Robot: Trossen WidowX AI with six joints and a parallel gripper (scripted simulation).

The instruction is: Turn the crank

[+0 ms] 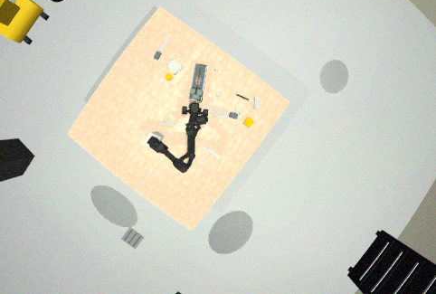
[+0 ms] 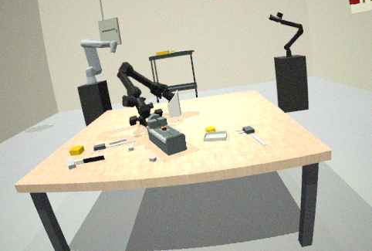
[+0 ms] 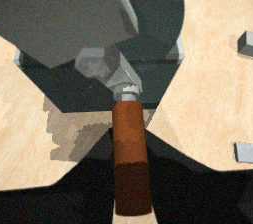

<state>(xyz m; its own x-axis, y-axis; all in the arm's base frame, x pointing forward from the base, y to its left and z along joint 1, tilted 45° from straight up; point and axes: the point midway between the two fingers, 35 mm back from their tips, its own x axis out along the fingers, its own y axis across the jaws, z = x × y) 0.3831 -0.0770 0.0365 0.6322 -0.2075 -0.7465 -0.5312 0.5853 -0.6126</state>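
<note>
My gripper tip is now 4 cm below the crank. Also, from my gripper tip: red pointer 14 cm ahead, 10 cm to the left, 4 cm above; then brown crank handle 1 cm behind, 1 cm to the right, 3 cm above; then yellow disc 2 cm ahead, 30 cm to the left, 3 cm below.
</note>
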